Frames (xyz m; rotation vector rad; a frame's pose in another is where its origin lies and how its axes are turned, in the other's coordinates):
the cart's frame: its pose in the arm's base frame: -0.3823 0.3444 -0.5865 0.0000 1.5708 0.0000
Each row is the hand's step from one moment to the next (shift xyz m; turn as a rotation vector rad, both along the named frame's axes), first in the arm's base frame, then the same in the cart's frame.
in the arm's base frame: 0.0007 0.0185 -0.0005 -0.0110 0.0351 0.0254
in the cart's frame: 0.0005 0.0185 0.0007 -0.0254 0.0351 -0.0110
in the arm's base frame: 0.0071 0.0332 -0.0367 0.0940 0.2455 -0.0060
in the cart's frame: 0.0367 0.0332 0.0071 0.0060 0.2455 0.0940
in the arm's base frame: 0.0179 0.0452 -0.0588 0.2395 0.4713 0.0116
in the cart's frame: 0.0588 0.0452 0.0179 -0.0116 0.4713 0.2395
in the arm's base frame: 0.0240 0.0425 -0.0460 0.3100 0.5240 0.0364
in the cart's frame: 0.0460 0.0425 0.0240 -0.0364 0.5240 0.3100
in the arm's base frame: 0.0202 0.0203 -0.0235 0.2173 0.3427 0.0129
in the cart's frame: 0.0235 0.0203 0.0202 -0.0129 0.3427 0.2173
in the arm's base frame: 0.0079 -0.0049 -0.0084 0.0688 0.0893 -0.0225
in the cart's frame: 0.0084 -0.0049 0.0079 0.0225 0.0893 0.0688
